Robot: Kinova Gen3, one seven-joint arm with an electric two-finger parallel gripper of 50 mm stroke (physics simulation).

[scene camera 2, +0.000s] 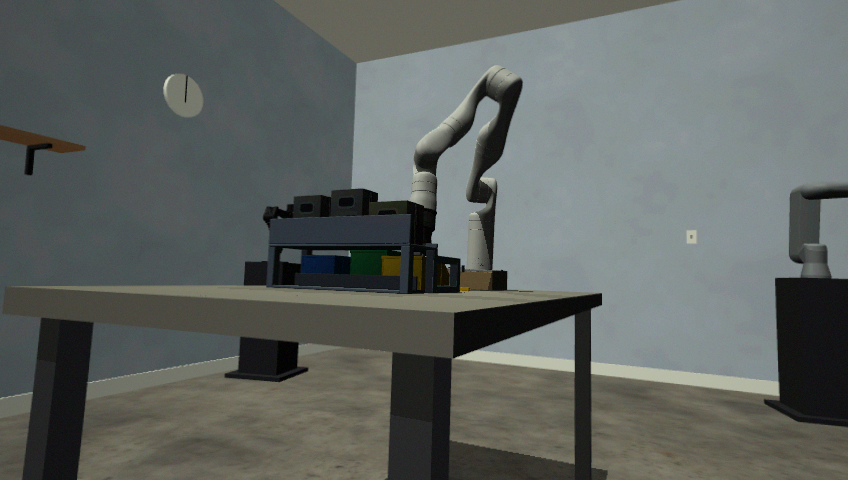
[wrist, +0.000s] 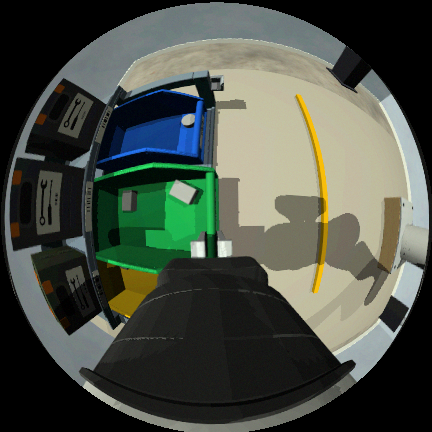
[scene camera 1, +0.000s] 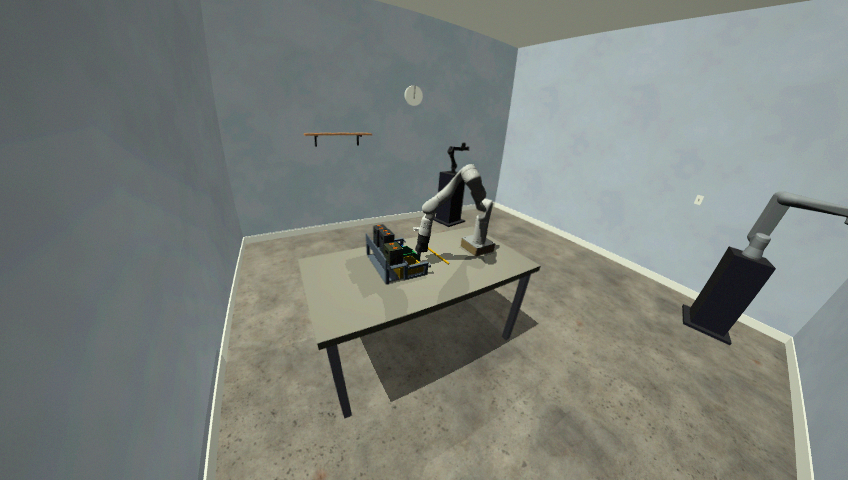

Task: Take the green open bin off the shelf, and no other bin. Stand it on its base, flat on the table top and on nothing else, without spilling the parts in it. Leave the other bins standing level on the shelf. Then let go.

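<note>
The green open bin is at the shelf, between the blue bin and the yellow bin. My gripper is shut on the green bin's front rim, near its yellow-bin end. In scene camera 2, the green bin's top edge stands a little higher than its neighbours' edges. It looks roughly level. A light block and a grey block lie inside it. Its underside is hidden. The blue bin holds a round light part.
Dark toolboxes stand on the upper level behind the bins. A yellow strip lies on the table between the shelf and the arm's base. The shelf's end frame stands beside the yellow bin.
</note>
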